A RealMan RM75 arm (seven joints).
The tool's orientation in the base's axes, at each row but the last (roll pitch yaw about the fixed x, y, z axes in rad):
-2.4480 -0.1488 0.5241
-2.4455 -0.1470 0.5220
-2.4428 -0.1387 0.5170
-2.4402 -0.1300 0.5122
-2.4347 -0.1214 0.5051
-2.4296 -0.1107 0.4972
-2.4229 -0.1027 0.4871
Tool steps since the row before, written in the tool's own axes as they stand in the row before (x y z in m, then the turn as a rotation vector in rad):
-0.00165 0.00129 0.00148 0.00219 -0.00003 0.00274
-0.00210 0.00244 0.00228 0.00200 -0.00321 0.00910
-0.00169 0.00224 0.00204 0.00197 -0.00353 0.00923
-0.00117 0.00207 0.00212 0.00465 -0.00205 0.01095
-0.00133 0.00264 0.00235 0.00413 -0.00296 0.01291
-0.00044 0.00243 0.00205 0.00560 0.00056 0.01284
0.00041 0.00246 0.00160 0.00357 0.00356 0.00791
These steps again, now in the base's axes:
-0.00114 -0.00071 -0.00219 0.00125 0.00278 -0.00174
-0.00118 -0.00115 -0.00359 -0.00180 0.00854 -0.00458
-0.00090 -0.00097 -0.00321 -0.00200 0.00880 -0.00448
-0.00057 -0.00057 -0.00308 0.00058 0.01023 -0.00638
-0.00055 -0.00085 -0.00364 -0.00072 0.01175 -0.00734
0.00016 -0.00048 -0.00317 0.00207 0.01019 -0.00941
0.00099 -0.00038 -0.00277 0.00271 0.00429 -0.00789

